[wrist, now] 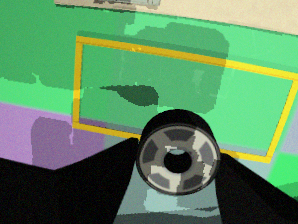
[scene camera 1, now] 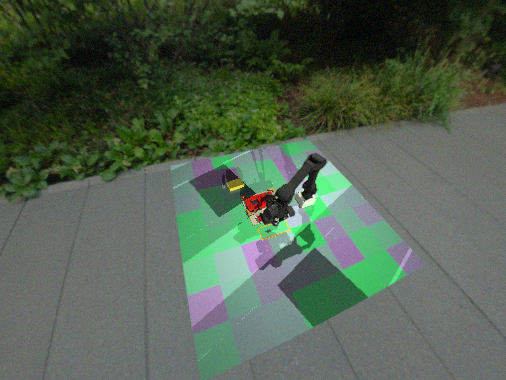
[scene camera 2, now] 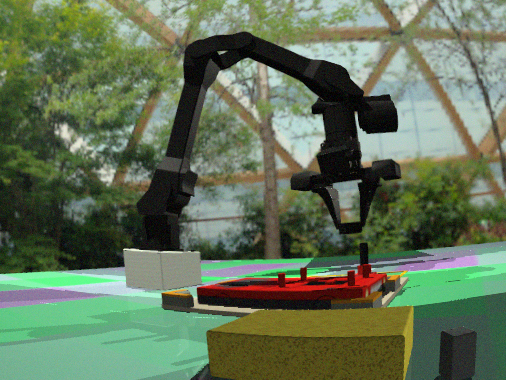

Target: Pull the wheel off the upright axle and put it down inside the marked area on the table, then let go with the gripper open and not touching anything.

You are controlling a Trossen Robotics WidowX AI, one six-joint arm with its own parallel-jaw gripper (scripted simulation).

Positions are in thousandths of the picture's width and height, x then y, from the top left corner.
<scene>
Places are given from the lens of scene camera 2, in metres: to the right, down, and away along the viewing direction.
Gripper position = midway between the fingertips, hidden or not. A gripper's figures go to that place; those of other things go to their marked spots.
my gripper (scene camera 2: 693, 601): 0.16, 0.06, 0.63
red board (scene camera 2: 600, 770): 0.05, 0.10, 0.38
</scene>
